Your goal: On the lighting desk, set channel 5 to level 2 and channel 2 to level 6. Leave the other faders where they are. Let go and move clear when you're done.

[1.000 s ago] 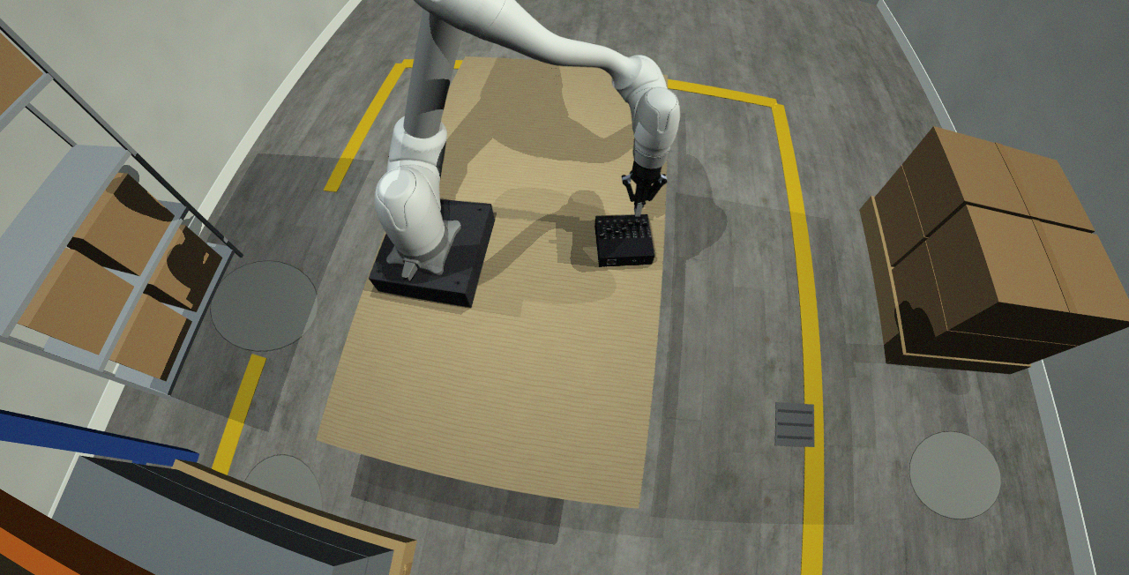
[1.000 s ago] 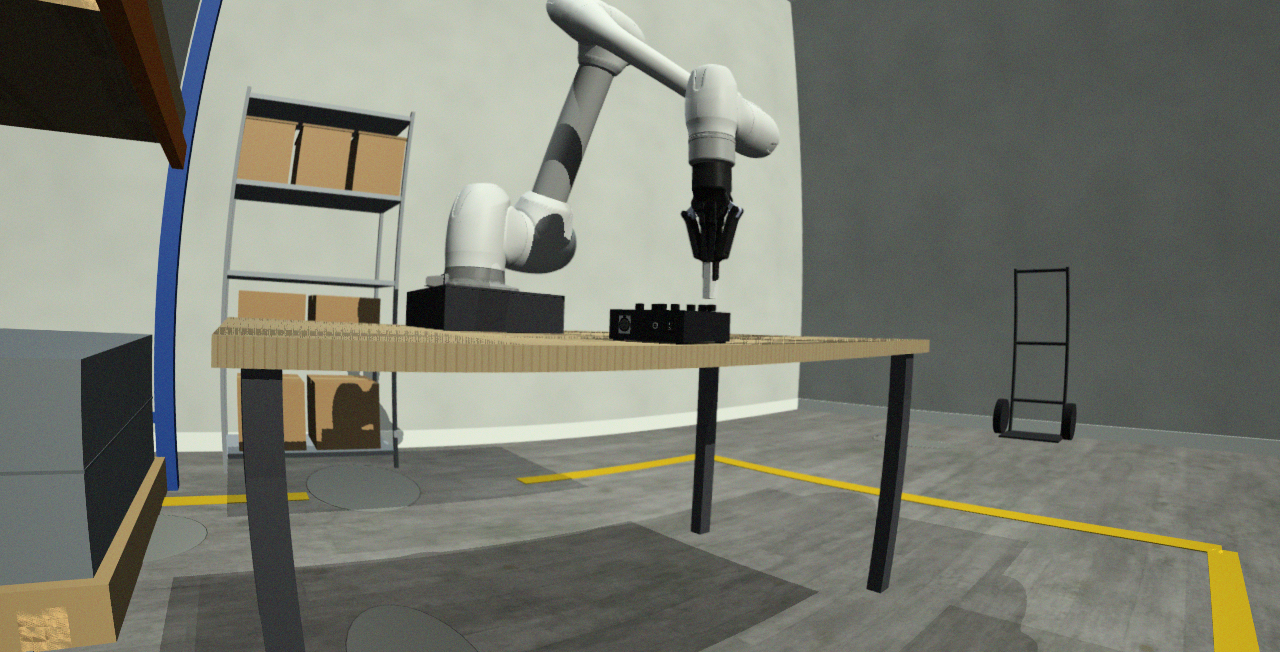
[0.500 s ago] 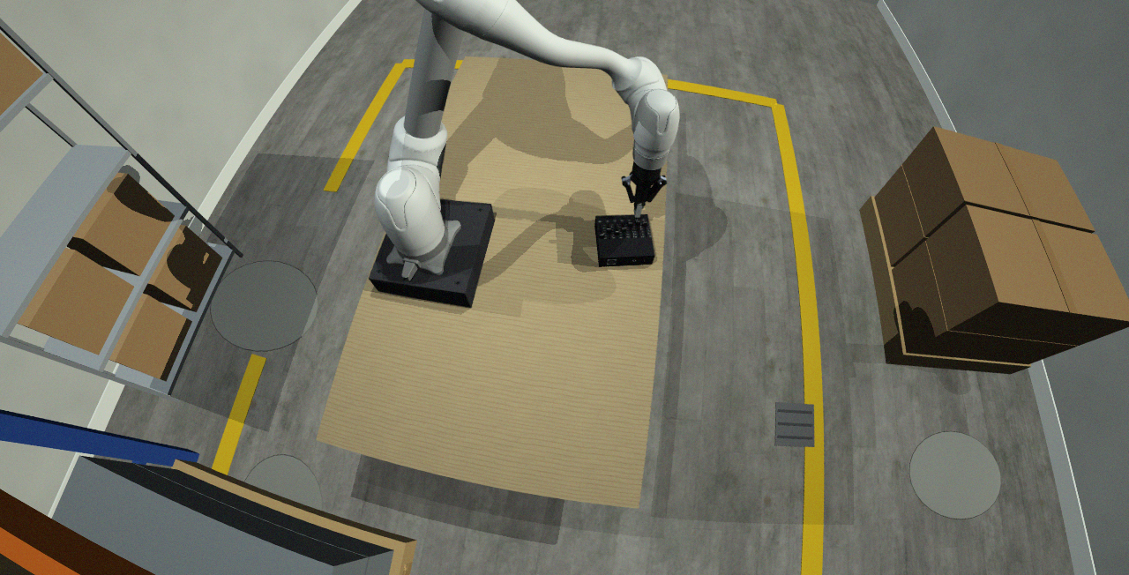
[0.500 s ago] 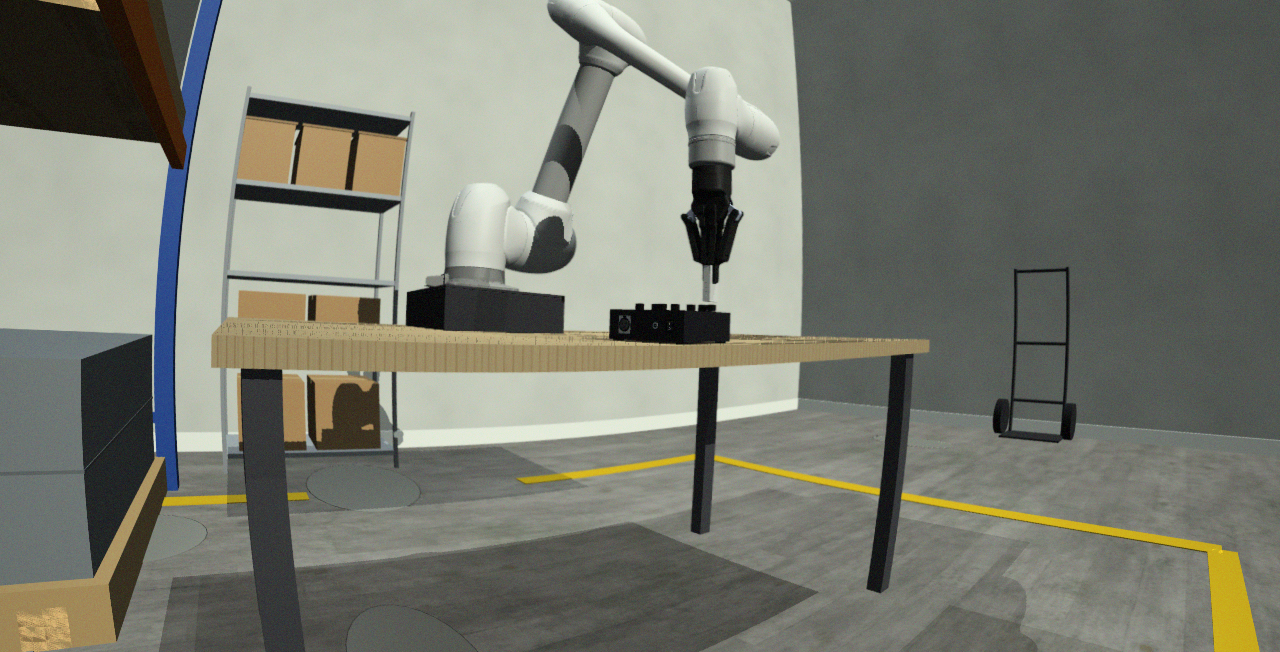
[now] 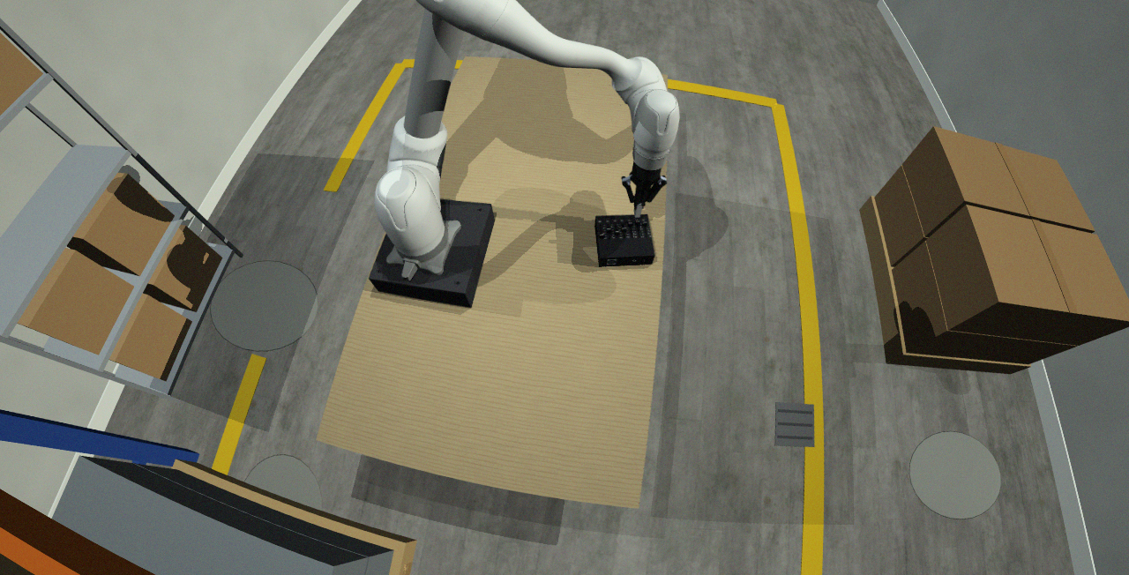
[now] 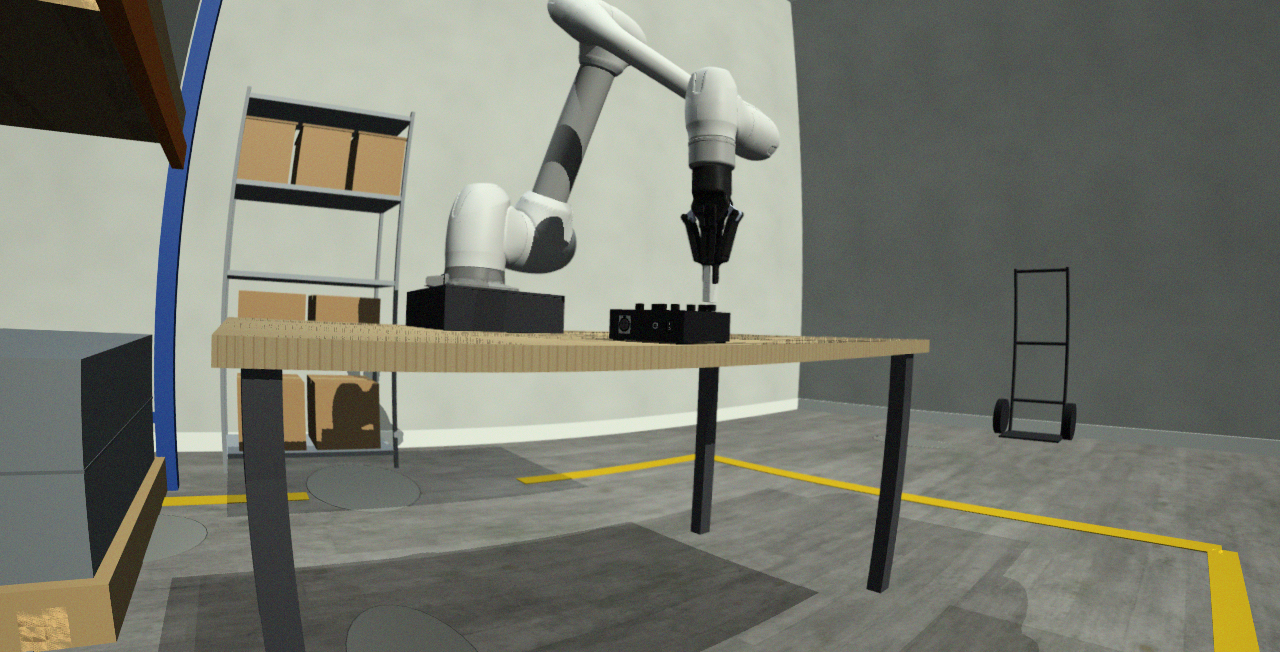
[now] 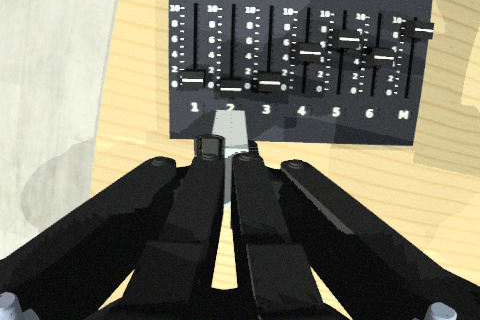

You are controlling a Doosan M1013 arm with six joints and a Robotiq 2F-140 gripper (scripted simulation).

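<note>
Right now my hand is 1 cm short of the channel 2 fader cap, 2 cm to the left of it and 4 cm above it. The rest, counted from my hand: fader 1 cap: 3 cm ahead, 2 cm to the right, 4 cm below; fader 3 cap: 1 cm behind, 3 cm to the right, 4 cm below; fader 4 cap: 3 cm behind, 6 cm to the right, 4 cm below.
</note>
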